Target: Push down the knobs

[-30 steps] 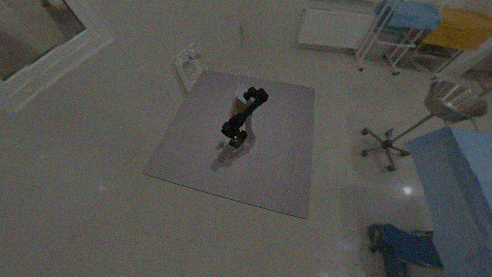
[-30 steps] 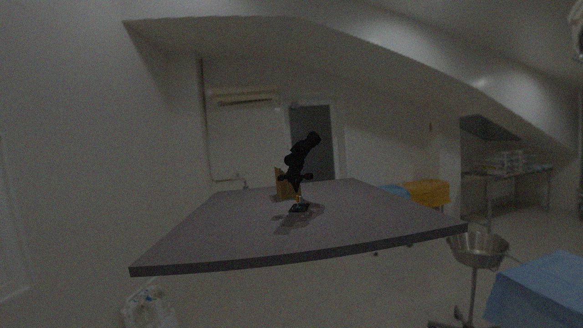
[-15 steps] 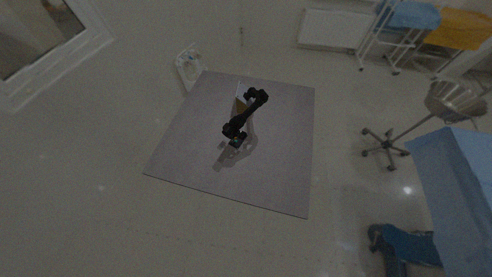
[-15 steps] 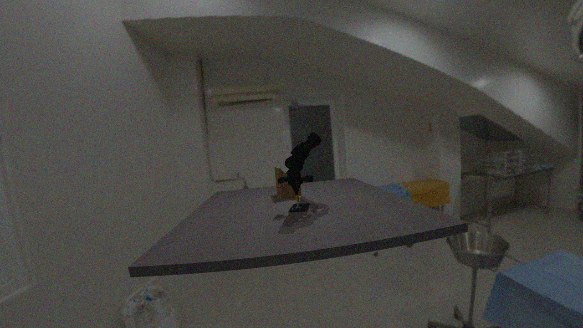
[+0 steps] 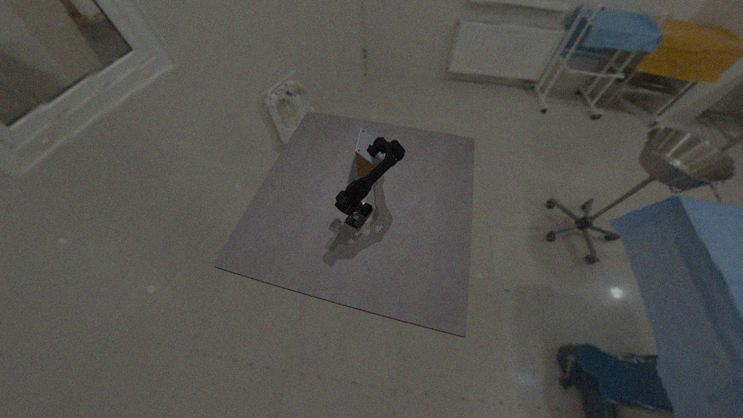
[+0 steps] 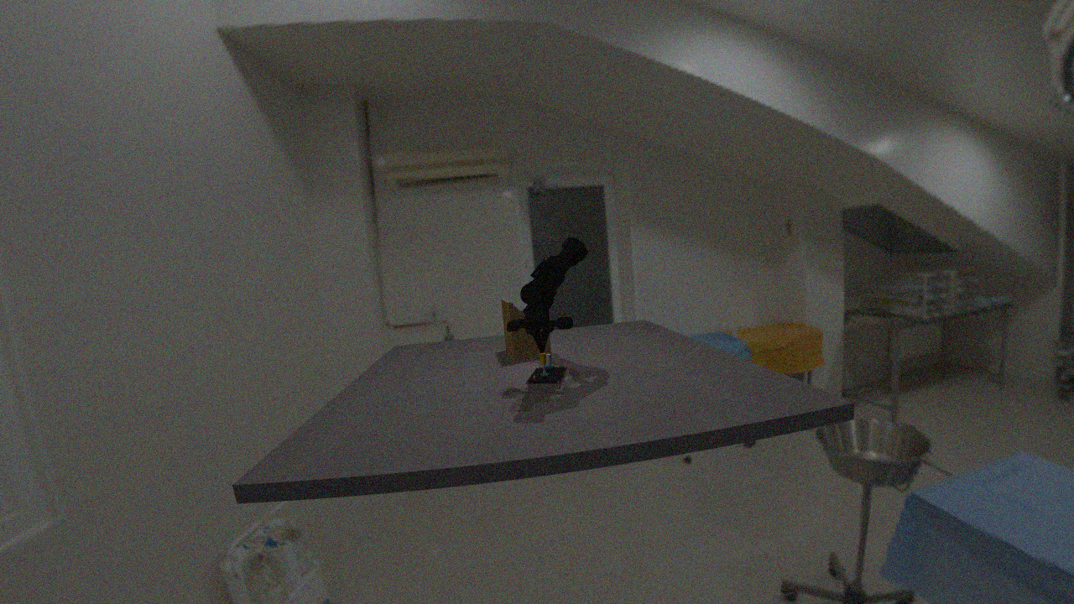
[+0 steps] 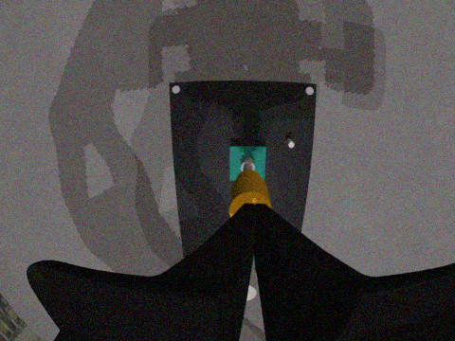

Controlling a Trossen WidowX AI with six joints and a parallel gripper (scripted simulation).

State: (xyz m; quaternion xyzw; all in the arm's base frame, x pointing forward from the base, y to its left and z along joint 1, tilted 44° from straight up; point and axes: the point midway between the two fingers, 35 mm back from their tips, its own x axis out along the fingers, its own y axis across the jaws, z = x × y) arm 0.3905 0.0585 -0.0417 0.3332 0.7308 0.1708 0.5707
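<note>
Now: gripper tip 4 cm above the teal potentiometer with orange knob. From my gripper tip the other things lie so: potentiometer with grey knob 7 cm behind, 2 cm to the left, 5 cm below.
</note>
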